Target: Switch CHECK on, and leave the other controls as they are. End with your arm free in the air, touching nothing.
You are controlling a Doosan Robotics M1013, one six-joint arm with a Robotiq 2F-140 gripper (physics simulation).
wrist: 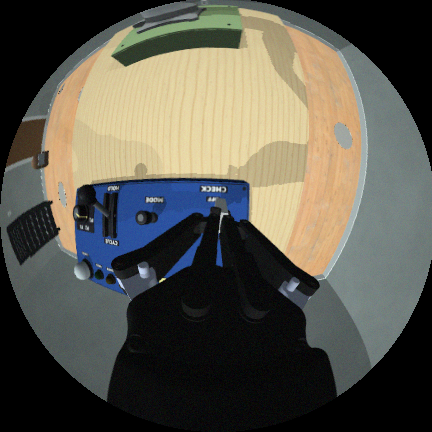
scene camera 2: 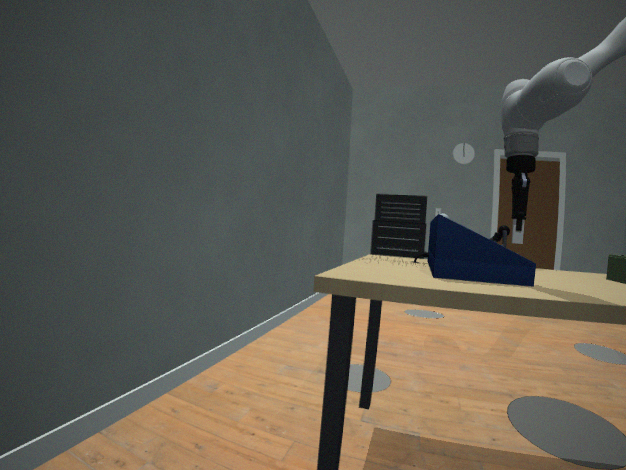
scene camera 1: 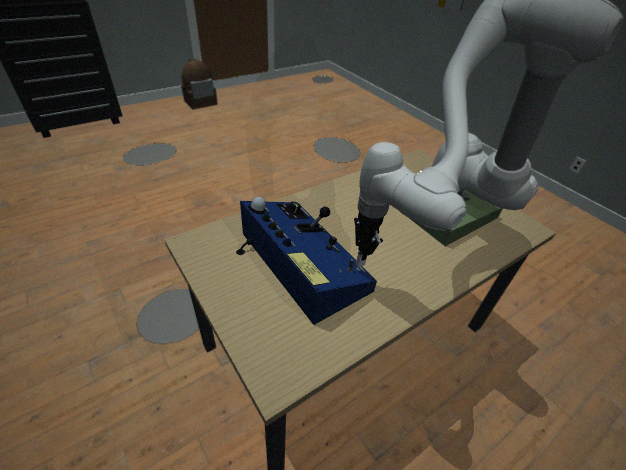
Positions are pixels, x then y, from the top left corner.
Labels:
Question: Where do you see a blue sloped control box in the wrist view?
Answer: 98, 240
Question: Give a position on a blue sloped control box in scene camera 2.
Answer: At 455, 252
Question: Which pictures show my gripper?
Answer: The wrist view, scene camera 2 and scene camera 1: all of them.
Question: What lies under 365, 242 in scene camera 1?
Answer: My gripper.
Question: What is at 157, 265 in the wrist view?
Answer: My gripper.

